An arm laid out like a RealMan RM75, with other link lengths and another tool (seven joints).
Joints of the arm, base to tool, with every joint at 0 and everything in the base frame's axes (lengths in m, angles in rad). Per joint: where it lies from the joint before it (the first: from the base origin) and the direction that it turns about. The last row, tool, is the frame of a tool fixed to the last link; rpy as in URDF.
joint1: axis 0 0 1 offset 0 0 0.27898
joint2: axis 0 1 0 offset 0 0 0
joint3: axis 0 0 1 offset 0 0 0.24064
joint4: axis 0 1 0 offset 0 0 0
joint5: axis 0 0 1 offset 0 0 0.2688
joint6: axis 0 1 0 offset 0 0 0
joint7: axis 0 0 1 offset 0 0 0.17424
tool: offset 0.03 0 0.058 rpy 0.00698 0 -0.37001
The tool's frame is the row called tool.
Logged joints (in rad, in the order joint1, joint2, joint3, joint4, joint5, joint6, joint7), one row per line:
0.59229 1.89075 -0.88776 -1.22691 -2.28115 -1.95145 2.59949
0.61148 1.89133 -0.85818 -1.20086 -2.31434 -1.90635 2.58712
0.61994 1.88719 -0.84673 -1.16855 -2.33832 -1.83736 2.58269
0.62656 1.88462 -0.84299 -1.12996 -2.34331 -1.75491 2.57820
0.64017 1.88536 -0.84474 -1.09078 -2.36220 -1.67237 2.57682
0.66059 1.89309 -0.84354 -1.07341 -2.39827 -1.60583 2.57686
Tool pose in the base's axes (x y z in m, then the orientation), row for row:
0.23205 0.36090 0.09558 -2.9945 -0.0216 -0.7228
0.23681 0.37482 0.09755 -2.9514 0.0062 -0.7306
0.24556 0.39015 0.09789 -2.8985 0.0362 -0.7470
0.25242 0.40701 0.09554 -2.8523 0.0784 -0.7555
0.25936 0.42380 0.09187 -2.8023 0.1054 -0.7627
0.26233 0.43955 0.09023 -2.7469 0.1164 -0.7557
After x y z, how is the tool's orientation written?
As angles about the fixed x, y, z axes (roll, pitch, yaw), in radians.
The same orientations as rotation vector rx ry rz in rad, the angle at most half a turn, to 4 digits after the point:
-2.8161 1.0619 -0.1088
-2.7647 1.0583 -0.0923
-2.6987 1.0645 -0.0804
-2.6372 1.0639 -0.0491
-2.5781 1.0609 -0.0412
-2.5276 1.0375 -0.0536

